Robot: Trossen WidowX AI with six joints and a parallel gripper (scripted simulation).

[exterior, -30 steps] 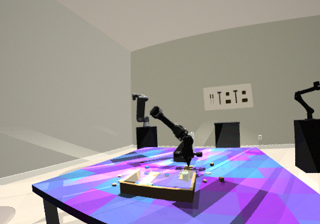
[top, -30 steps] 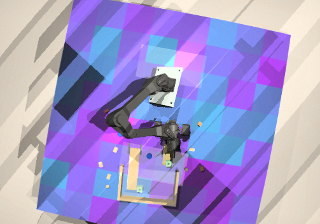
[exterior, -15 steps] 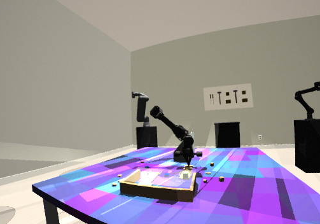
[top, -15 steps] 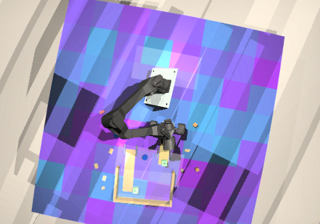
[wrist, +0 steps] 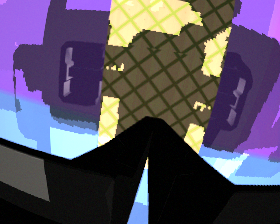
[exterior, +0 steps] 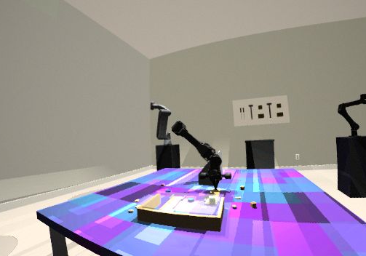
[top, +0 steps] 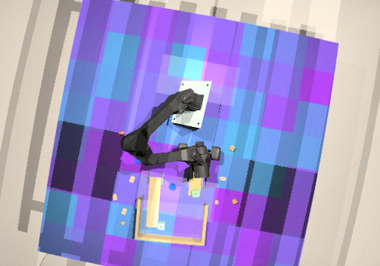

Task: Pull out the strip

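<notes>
Right now my gripper tip is 9 cm short of the yellow cross-hatched strip and 1 cm to the right of it. The rest, counted from my gripper tip: red piece (38 cm to the right, 1 cm behind).
</notes>
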